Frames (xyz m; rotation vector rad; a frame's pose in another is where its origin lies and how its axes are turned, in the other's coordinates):
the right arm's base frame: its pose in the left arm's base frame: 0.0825 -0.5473 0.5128 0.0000 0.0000 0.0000
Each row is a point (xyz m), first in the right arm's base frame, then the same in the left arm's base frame.
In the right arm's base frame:
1: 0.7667 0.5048 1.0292
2: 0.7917 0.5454 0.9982
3: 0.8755 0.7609 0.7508
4: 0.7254 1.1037 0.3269
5: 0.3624 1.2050 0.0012
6: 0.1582 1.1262 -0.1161
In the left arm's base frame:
1: 0.8492 -0.0425 1.5420
2: 0.8742 -0.0019 1.5110
3: 0.9580 0.2136 1.2636
4: 0.8079 0.5564 0.8397
5: 0.4449 0.6577 0.5140
6: 0.2407 0.5789 0.3967

